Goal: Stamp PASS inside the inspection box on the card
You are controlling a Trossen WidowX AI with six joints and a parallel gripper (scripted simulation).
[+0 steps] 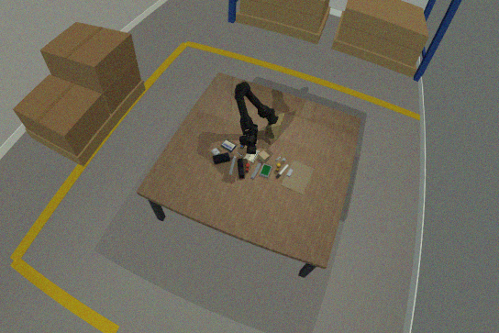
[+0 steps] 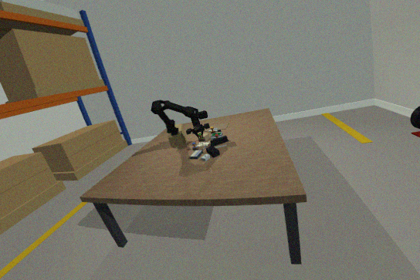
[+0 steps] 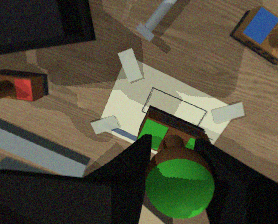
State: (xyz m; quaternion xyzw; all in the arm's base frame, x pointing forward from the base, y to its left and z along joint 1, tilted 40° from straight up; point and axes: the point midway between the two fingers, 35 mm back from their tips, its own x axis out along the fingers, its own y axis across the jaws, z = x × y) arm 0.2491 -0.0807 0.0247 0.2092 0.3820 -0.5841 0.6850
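Right now my gripper tip is 10 mm to the right of the white card and 60 mm above it. The rest, counted from my gripper tip: green stamp right at my gripper tip; tan block 90 mm to the left, 30 mm below; red stamp 130 mm ahead, 20 mm to the left, 40 mm below.
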